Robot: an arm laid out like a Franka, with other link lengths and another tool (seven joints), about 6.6 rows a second.
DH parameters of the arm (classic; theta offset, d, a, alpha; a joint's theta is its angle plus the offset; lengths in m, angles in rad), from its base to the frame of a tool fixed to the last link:
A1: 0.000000 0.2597 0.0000 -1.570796
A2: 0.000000 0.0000 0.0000 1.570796
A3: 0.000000 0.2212 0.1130 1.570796
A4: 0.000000 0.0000 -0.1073 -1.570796
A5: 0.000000 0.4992 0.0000 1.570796
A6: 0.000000 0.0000 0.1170 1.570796
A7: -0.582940 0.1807 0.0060 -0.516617
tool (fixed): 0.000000 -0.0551 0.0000 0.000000
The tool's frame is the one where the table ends.
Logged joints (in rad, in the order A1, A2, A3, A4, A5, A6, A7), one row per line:
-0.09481 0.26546 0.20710 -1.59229 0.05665 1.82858 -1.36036
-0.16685 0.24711 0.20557 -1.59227 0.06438 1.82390 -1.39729
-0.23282 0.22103 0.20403 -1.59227 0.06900 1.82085 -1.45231
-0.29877 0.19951 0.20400 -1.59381 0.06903 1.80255 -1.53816
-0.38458 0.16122 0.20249 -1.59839 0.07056 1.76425 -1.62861
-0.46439 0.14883 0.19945 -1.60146 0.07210 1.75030 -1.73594
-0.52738 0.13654 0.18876 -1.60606 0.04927 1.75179 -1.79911
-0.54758 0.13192 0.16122 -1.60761 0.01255 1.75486 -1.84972
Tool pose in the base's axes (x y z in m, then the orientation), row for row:
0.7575 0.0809 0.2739 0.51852 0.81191 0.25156 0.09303
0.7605 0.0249 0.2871 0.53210 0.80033 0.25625 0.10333
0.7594 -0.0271 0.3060 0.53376 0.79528 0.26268 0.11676
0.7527 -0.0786 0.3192 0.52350 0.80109 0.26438 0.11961
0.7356 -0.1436 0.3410 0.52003 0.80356 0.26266 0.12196
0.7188 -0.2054 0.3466 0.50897 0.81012 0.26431 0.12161
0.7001 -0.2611 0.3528 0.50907 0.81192 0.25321 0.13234
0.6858 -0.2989 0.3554 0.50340 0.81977 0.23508 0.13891
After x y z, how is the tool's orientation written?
As a quaternion, x y z w.
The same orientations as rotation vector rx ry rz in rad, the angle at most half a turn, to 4 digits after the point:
1.5390 2.4099 0.7467
1.5699 2.3613 0.7560
1.5626 2.3282 0.7690
1.5301 2.3414 0.7727
1.5179 2.3455 0.7667
1.4859 2.3651 0.7716
1.4771 2.3559 0.7347
1.4553 2.3699 0.6796

